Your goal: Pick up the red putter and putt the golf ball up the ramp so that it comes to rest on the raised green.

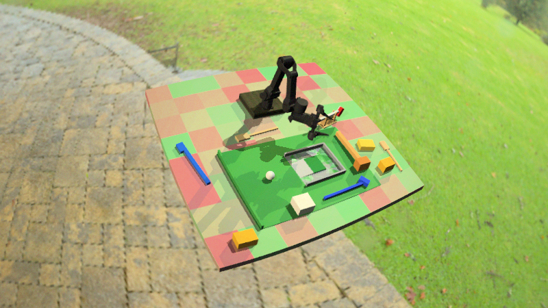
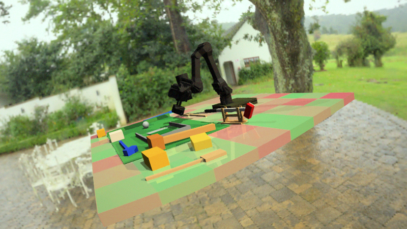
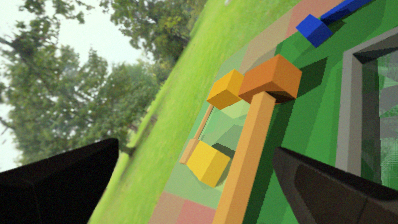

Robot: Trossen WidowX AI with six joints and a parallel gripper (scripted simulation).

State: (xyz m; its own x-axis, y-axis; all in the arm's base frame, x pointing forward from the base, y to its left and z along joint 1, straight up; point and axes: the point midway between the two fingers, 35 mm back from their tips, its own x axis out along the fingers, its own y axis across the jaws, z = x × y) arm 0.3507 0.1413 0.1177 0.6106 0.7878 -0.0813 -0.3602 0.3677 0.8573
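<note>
The red putter lies 18 cm behind my gripper tip, 13 cm to the left of it and 9 cm below it. Also, from my gripper tip: green mat (19 cm to the right, 15 cm below, 11 cm ahead); then blue putter (30 cm ahead, 13 cm below, 4 cm to the right); then wooden stand (18 cm behind, 14 cm to the left, 12 cm below).
</note>
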